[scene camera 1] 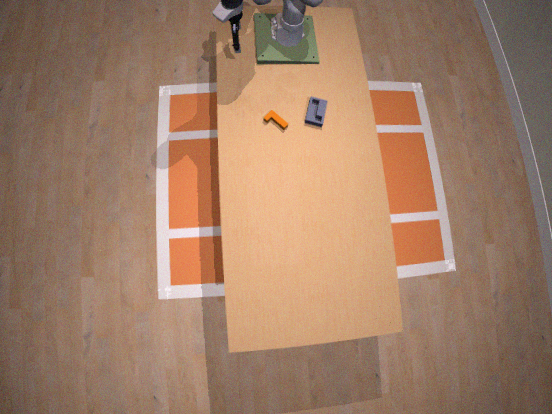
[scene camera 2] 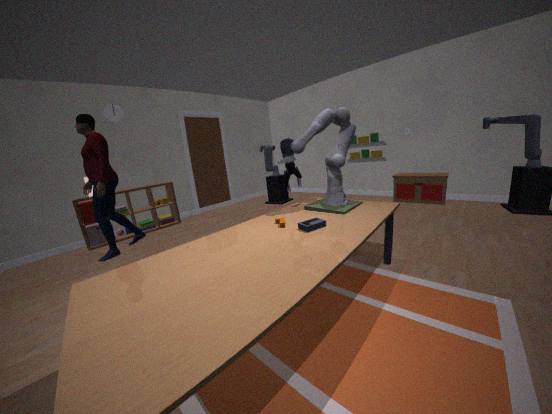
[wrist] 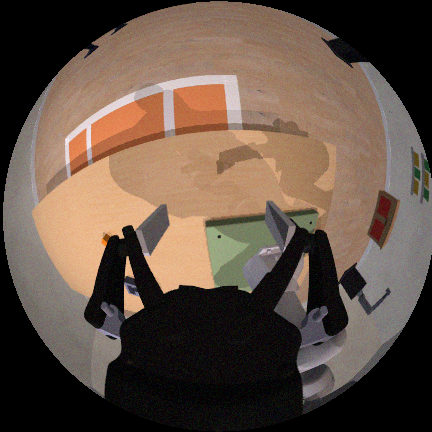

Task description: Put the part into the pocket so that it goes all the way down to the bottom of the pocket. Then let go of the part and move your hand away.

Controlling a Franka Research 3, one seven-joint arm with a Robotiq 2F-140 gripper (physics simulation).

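Note:
The part, an orange L-shaped piece [scene camera 1: 279, 120] [scene camera 2: 282, 224] [wrist: 105, 239], lies flat on the table, apart from the block. The blue-grey block [scene camera 1: 309, 114] [scene camera 2: 313, 227] [wrist: 132, 287] with the pocket stands to its right in scene camera 1; its recess is open at the top and holds no part. In the wrist view the block is partly covered by a finger linkage. My gripper [scene camera 1: 237, 50] [wrist: 215, 212] is open and empty. It hangs above the table's left edge near the robot base in scene camera 1, well away from part and block.
The green base plate [scene camera 1: 267, 56] [scene camera 2: 318, 206] [wrist: 225, 250] carries the arm at the table's far end. The long wooden table [scene camera 1: 305, 225] [scene camera 2: 200, 280] stands over an orange floor area with white borders. A person [scene camera 2: 100, 167] stands left, beyond the table.

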